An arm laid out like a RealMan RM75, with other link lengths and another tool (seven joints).
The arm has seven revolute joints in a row. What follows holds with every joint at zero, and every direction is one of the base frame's.
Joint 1 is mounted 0.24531 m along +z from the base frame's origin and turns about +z.
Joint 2 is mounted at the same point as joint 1 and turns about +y.
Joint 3 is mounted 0.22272 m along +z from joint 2 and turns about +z.
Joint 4 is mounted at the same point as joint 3 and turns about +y.
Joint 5 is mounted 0.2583 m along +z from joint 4 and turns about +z.
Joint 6 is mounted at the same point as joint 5 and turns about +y.
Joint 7 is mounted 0.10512 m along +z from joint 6 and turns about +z.
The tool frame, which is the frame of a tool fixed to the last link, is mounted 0.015 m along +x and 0.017 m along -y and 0.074 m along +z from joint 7; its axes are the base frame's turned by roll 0, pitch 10.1 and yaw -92.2 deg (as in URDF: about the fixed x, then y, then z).
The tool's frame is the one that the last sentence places.
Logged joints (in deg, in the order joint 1, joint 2, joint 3, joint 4, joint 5, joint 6, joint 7), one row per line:
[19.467 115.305 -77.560 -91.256 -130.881 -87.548 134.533]
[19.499 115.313 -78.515 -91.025 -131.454 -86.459 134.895]
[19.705 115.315 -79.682 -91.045 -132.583 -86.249 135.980]
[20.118 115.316 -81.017 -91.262 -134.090 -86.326 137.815]
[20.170 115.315 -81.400 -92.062 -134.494 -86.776 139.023]
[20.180 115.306 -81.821 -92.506 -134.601 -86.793 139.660]
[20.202 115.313 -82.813 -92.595 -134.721 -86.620 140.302]
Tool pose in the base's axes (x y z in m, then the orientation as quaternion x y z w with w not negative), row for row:
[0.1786 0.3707 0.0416 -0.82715 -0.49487 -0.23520 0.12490]
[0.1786 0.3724 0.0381 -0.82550 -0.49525 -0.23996 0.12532]
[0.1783 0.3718 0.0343 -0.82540 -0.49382 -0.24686 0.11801]
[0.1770 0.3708 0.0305 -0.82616 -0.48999 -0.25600 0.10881]
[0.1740 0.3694 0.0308 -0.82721 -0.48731 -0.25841 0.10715]
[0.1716 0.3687 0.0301 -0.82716 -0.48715 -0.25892 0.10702]
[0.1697 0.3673 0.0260 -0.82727 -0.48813 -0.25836 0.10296]
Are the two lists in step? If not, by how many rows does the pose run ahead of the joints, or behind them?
They are in step.
